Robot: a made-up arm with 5 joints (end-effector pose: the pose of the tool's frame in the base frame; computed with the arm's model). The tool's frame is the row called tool.
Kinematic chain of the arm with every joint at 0, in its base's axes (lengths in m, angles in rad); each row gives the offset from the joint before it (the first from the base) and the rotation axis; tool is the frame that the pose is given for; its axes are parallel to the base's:
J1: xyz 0 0 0.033 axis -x
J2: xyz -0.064 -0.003 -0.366 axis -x
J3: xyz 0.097 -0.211 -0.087 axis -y
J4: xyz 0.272 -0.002 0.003 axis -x
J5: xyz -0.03 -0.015 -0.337 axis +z
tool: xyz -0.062 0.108 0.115
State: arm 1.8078 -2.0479 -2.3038 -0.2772 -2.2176
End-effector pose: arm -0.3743 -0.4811 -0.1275 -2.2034 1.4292 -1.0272
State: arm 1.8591 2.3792 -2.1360 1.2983 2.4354
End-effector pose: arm -0.0205 0.1397 -0.1300 0.0496 0.4416 -1.6330
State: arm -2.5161 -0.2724 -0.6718 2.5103 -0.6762
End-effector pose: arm 0.3112 0.6756 0.3260 0.4497 -0.4717 -0.3338
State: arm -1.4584 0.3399 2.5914 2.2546 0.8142
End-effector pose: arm -0.1393 0.3140 -0.4251 -0.2100 0.3725 -1.8333
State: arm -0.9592 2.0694 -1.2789 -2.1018 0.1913
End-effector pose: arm 0.2552 0.1022 -0.2079 0.8231 -0.1249 -1.1459
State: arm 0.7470 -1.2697 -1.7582 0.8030 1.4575
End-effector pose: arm -0.0938 -0.5163 -0.6091 0.9675 1.4670 2.2172
